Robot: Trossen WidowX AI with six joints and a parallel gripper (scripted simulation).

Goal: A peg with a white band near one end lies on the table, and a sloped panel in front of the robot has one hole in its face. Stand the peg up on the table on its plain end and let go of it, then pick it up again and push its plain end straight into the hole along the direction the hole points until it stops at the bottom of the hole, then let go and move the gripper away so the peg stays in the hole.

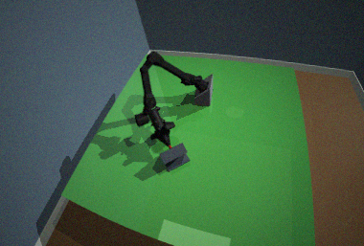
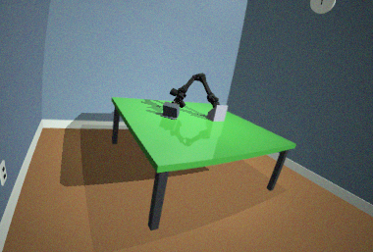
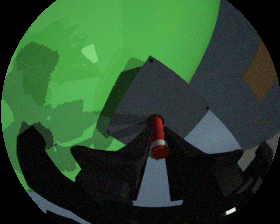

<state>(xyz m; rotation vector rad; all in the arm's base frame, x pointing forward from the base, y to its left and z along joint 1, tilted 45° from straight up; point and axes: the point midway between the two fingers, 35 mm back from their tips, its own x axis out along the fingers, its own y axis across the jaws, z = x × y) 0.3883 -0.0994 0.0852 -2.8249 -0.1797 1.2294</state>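
My gripper tip is now 10 mm to the left of the red peg, 10 mm below it and 10 mm past it. Round my gripper tip: sloped grey panel 30 mm to the left, 30 mm ahead, 20 mm below.
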